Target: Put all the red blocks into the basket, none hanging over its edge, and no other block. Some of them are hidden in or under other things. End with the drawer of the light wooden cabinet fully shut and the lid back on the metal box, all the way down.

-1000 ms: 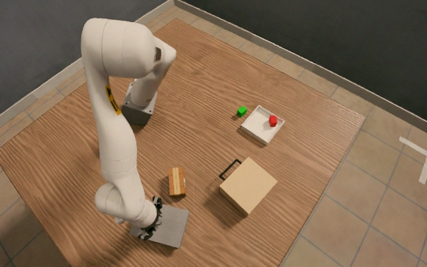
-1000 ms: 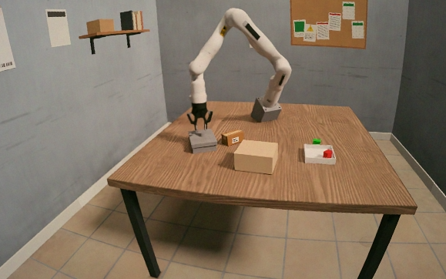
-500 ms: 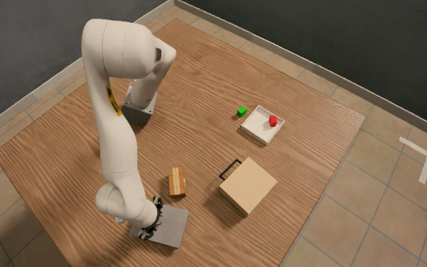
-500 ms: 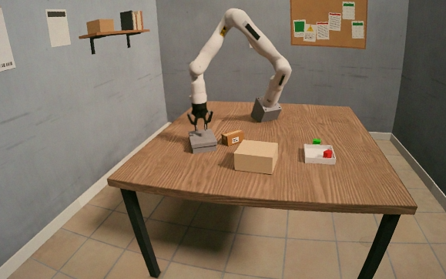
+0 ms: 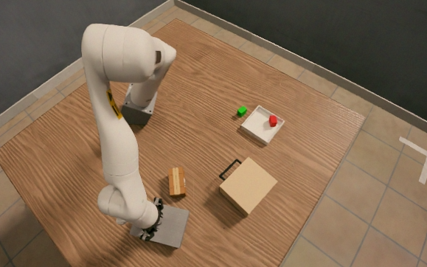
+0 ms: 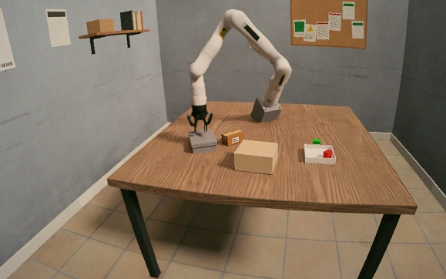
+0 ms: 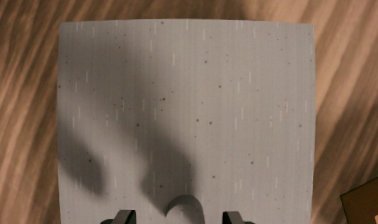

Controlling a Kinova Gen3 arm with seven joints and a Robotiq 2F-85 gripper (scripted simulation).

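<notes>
The grey lid lies 4 cm below my hand. The rest, counted from my hand: grey metal box: 7 cm below; blue block: 12 cm to the left, 8 cm behind, 7 cm below; brown cardboard box: 13 cm to the left, 10 cm behind, 6 cm below.
</notes>
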